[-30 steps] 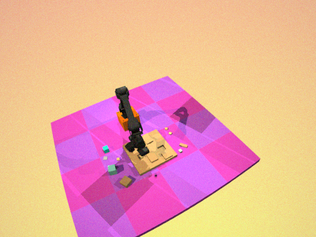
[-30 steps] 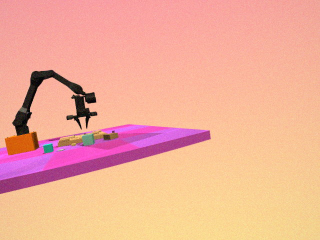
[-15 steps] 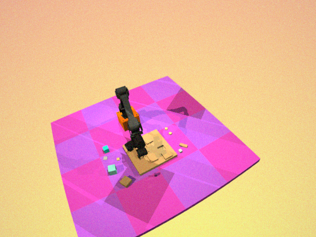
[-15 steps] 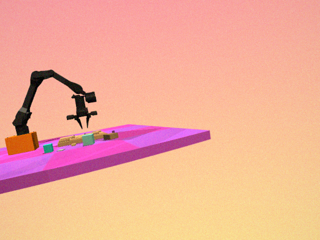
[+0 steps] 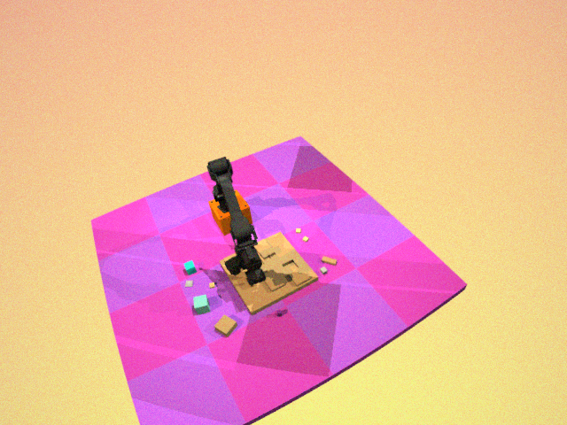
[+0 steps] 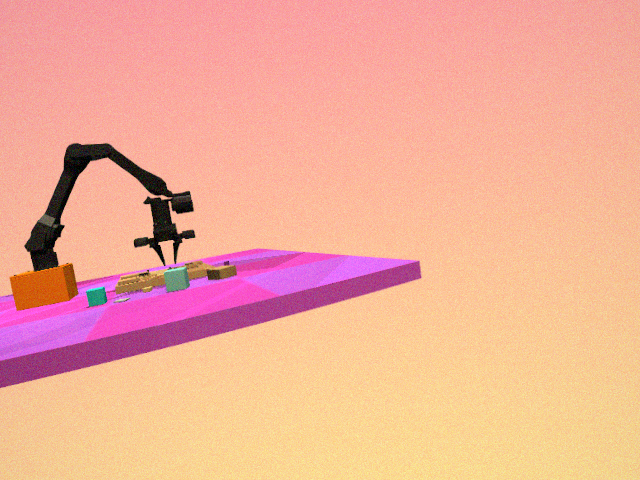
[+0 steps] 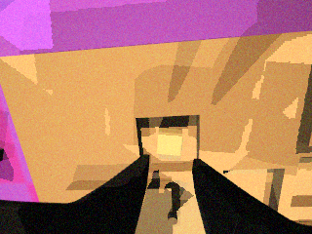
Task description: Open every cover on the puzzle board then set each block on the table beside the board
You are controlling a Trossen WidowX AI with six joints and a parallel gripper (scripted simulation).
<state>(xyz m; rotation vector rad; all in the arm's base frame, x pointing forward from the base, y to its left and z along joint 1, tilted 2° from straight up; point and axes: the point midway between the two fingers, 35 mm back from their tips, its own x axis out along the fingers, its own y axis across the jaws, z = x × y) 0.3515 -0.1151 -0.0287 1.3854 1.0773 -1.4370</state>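
My gripper tip is 230 mm past the teal cube, 170 mm to the left of it and 30 mm above it. From my gripper tip the other things lie so: tiny dark piece (180 mm ahead, 20 mm to the right, 40 mm below); brown block (100 mm ahead, 200 mm to the right, 30 mm below).
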